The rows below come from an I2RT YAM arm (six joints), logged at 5 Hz.
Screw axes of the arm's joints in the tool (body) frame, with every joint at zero. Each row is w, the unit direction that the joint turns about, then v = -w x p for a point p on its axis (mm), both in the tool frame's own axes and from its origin. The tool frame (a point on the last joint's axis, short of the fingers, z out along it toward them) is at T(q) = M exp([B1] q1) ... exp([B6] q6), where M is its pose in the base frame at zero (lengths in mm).
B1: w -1 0 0 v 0 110.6 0
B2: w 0 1 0 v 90.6 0 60
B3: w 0 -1 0 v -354.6 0 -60
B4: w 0 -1 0 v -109.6 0 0
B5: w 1 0 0 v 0 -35.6 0
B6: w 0 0 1 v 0 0 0
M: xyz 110.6 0 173.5 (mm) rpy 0 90 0 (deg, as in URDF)
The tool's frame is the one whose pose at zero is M.
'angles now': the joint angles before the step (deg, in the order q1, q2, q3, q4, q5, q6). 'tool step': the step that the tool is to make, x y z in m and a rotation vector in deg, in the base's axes. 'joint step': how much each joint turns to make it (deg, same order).
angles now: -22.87, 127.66, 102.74, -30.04, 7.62, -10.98
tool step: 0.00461, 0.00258, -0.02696, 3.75, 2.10, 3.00
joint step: 0.21, 3.23, 0.00, -0.07, -3.74, -0.87
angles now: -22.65, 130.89, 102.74, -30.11, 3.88, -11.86
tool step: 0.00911, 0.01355, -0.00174, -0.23, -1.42, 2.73
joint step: 1.79, 0.44, 0.00, 1.88, -0.77, -0.63
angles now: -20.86, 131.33, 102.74, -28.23, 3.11, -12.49
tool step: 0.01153, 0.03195, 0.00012, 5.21, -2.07, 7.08
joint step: 3.43, 0.02, 0.00, 0.27, -6.69, 0.02
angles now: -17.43, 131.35, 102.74, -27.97, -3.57, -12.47
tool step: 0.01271, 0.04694, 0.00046, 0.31, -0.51, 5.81
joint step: 5.55, 0.00, 0.00, 0.42, -0.50, 0.02
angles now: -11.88, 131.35, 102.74, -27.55, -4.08, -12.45
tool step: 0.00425, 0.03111, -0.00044, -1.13, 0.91, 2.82
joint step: 3.72, -0.02, 0.04, -0.76, 1.55, 0.05
